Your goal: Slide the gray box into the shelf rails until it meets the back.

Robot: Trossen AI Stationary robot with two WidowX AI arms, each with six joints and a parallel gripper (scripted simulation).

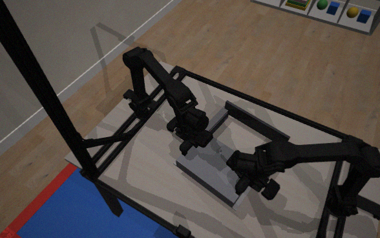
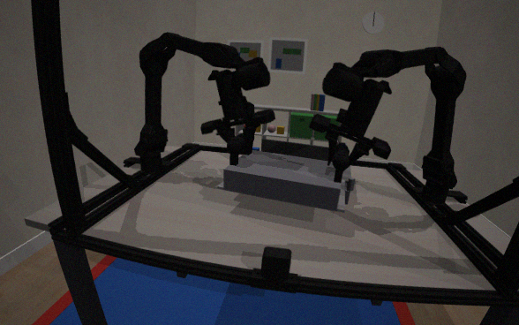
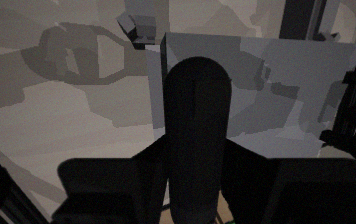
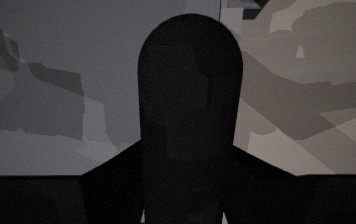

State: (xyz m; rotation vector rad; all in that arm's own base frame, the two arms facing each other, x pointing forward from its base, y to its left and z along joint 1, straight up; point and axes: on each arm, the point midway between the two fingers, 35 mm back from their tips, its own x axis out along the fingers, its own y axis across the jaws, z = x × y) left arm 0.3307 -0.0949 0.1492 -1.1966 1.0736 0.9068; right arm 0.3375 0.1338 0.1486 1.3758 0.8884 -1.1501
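The gray box lies 2 cm ahead of my right hand, 12 cm to the left of it and 5 cm below it. Round my right hand: dark back bar (31 cm ahead, 8 cm to the left, 9 cm below).
My left hand is 2 cm past the gray box, 12 cm to the left of it and 5 cm above it. The rest, counted from my left hand: dark back bar 27 cm ahead, 17 cm to the right, 9 cm below.
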